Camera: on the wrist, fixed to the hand. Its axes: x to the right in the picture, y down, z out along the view.
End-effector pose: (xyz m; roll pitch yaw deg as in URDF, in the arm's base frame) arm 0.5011 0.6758 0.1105 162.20 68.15 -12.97
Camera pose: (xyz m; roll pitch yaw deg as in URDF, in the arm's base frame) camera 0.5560 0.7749 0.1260 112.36 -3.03 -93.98
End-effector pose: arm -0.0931 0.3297 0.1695 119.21 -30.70 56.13
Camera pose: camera -0.1664 0.4060 0.1261 -135.29 -43.34 -66.96
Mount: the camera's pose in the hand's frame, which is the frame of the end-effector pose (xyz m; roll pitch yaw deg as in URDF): -0.0028 -0.0930 -0.0664 0.87 -8.33 89.48
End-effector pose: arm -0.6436 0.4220 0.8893 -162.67 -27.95 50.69
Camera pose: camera -0.7256 0.4308 0.9685 -148.54 22.23 -26.14
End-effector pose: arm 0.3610 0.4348 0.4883 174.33 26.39 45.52
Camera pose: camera 0.3062 0.5205 0.5405 154.40 2.61 -45.20
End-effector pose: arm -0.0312 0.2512 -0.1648 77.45 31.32 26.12
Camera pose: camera -0.1021 0.2661 -0.2532 84.00 -57.91 34.08
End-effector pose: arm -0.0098 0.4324 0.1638 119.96 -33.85 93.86
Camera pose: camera -0.1152 0.4494 0.1229 -132.24 -41.06 -30.88
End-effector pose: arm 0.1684 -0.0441 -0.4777 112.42 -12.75 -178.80
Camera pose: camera 0.1598 -0.1412 -0.5375 -156.06 -57.16 71.72
